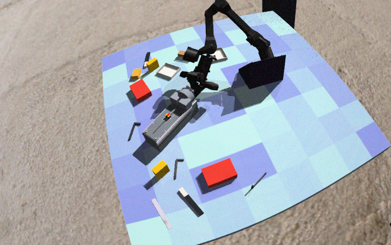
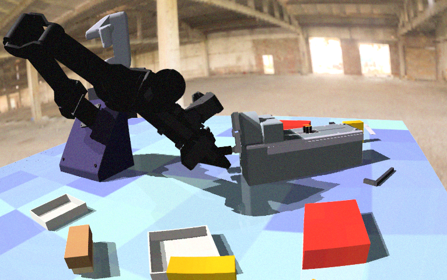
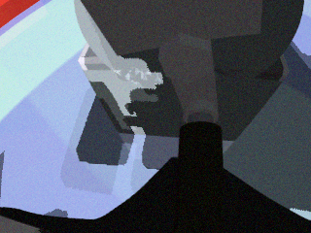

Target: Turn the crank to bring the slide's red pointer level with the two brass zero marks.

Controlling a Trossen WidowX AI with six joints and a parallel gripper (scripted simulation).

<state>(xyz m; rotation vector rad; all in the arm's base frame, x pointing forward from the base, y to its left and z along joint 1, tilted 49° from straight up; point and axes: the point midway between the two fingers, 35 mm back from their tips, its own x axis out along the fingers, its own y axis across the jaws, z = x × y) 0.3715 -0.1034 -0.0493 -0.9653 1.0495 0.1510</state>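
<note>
Now: the dark crank handle 20 mm behind my gripper tip, 10 mm to the right of it and 30 mm above it. The rest, counted from my gripper tip: red pointer (140 mm ahead, 90 mm to the left, 50 mm above); then tan block (80 mm behind, 340 mm to the right, 20 mm below).
</note>
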